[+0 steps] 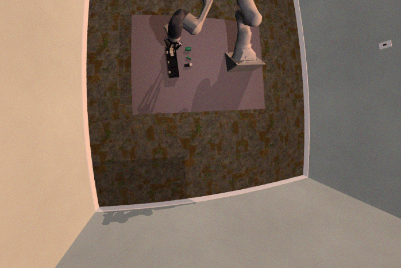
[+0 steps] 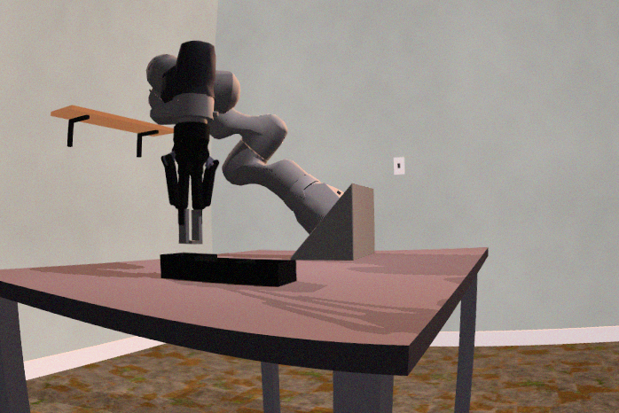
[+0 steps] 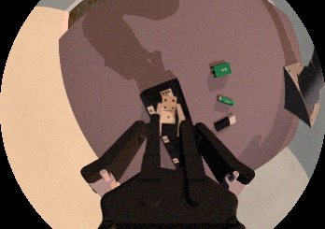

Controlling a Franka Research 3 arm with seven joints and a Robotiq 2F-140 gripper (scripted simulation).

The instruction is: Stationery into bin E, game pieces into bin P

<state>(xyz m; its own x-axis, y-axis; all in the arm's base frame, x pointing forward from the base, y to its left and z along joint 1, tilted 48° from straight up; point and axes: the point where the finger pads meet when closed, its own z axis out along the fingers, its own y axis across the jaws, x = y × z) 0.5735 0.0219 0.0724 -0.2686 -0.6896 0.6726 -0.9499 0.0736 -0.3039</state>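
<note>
Right now my hand is 30 mm above the white spotted piece. The rest, counted from my hand: green cylinder: 140 mm behind, 30 mm to the left, 100 mm below; flat green block: 130 mm behind, 50 mm to the right, 90 mm below; black bin row: 80 mm to the left, 80 mm below.
</note>
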